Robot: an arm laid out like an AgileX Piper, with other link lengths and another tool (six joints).
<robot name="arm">
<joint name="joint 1" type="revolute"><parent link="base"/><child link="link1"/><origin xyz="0.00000 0.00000 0.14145" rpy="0.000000 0.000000 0.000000"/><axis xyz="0 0 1"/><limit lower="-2.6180" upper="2.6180"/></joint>
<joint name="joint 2" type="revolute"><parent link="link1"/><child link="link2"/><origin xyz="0.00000 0.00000 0.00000" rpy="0.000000 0.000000 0.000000"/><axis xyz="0 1 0"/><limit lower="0.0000" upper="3.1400"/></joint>
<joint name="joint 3" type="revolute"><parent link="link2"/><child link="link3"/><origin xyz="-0.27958 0.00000 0.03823" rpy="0.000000 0.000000 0.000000"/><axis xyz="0 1 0"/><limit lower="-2.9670" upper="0.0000"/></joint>
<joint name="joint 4" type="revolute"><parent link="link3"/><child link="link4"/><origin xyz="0.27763 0.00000 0.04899" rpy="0.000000 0.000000 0.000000"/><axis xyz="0.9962 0 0.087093"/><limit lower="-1.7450" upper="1.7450"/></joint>
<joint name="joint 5" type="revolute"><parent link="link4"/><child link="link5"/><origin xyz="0.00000 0.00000 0.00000" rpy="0.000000 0.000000 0.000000"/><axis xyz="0 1 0"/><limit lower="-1.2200" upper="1.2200"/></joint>
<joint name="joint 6" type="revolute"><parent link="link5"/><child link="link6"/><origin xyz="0.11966 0.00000 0.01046" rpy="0.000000 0.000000 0.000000"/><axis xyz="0.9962 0 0.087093"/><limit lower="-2.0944" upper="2.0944"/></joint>
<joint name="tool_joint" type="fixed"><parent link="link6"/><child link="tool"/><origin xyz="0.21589 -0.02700 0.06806" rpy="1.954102 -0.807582 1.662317"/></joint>
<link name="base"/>
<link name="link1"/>
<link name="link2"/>
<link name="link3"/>
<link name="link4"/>
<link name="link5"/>
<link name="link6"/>
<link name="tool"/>
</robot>
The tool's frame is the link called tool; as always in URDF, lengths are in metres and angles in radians.
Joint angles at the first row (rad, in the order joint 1, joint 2, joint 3, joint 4, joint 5, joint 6):
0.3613, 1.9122, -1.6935, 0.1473, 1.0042, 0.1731
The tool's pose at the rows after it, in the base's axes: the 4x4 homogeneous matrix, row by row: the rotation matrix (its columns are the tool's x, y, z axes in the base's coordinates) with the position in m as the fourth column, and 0 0 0 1 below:
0.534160, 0.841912, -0.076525, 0.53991; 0.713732, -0.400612, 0.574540, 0.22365; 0.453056, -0.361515, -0.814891, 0.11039; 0, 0, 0, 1
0.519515, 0.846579, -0.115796, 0.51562; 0.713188, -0.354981, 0.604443, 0.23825; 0.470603, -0.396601, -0.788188, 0.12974; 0, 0, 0, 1
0.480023, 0.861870, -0.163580, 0.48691; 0.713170, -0.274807, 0.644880, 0.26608; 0.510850, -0.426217, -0.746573, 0.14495; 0, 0, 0, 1
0.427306, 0.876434, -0.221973, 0.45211; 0.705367, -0.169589, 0.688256, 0.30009; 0.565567, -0.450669, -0.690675, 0.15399; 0, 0, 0, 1
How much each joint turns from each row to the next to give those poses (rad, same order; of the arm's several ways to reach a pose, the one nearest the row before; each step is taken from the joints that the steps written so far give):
0.0000, -0.0530, 0.0000, 0.0439, 0.0451, -0.0169
0.0054, -0.0544, 0.0070, 0.0560, 0.0597, -0.0227
0.0173, -0.0635, 0.0508, 0.0847, 0.0130, -0.0505
0.0227, -0.0733, 0.0996, 0.1134, -0.0247, -0.0830

